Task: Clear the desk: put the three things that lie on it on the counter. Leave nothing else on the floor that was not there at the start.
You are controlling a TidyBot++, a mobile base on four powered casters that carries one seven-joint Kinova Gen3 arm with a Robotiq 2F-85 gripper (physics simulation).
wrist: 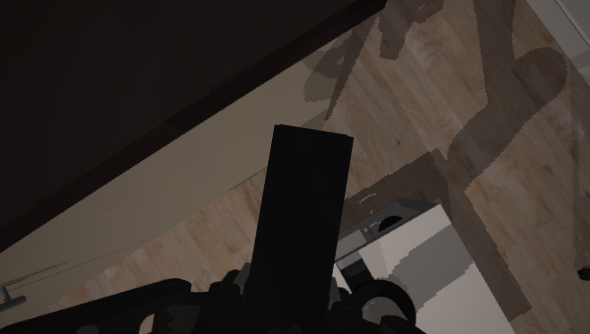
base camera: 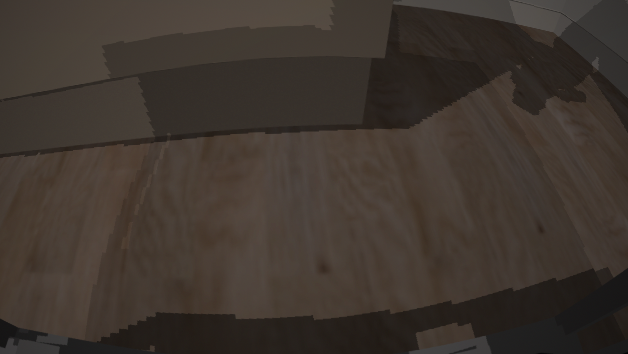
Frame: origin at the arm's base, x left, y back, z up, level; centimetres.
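Seen in the pictures: gripper, fingertip midpoint: (wrist: 287,287); arm's base, origin of the base link: (wrist: 380,317).
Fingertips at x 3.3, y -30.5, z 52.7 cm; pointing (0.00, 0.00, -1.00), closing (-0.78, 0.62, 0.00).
Pixels of each thing's top centre, then the offset from my fingertips to it. "pt": a spot on its surface instead. Level surfaces: height alone.
- long black box-shaped thing, middle of its top: (wrist: 283,312) dy -0.8, dx -0.7, dz +5.5 cm
- counter's dark top, its level: dz -1.4 cm
- grey handle, surface spot: (wrist: 14,303) pt dy -9.6, dx +39.9, dz -23.3 cm
- wooden floor, its level: dz -92.4 cm
My gripper (wrist: 287,287) is shut on a long black box-shaped thing (wrist: 302,200), which points up through the middle of the wrist view. The grasp is low in that view, and dark finger parts show on both sides of the thing. The counter's dark top (wrist: 100,75) fills the upper left of the wrist view, and its edge runs diagonally beyond the held thing's far end. The held thing appears apart from that edge. The desk and other things from it do not show in either view.
The beige cabinet front (wrist: 165,165) (base camera: 210,30) is below the counter, with a grey handle (wrist: 14,303) at lower left in the wrist view. It ends right of centre in the base camera view. My white base (wrist: 480,285) is at lower right over the wooden floor (base camera: 300,215) (wrist: 430,65).
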